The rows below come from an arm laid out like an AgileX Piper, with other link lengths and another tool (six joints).
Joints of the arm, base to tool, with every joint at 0 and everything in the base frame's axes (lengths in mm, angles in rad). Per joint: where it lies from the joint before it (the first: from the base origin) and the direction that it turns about. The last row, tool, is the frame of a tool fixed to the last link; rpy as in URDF.
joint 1: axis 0 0 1 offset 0 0 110.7
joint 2: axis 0 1 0 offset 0 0 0
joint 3: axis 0 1 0 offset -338.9 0 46.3
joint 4: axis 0.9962 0 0.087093 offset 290 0 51.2
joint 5: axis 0 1 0 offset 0 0 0
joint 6: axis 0.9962 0 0.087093 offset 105.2 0 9.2
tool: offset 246.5 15 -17.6 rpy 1.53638 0.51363 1.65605
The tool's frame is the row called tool.
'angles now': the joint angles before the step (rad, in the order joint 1, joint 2, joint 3, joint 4, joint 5, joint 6). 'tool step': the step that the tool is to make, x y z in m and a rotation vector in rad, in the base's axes. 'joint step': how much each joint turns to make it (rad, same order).
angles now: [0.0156 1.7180 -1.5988 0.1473 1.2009 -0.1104]
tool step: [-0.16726 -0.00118 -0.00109 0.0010 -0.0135 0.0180]
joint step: [-0.0012 -0.5056 0.5307 0.0101 -0.0352 -0.0269]
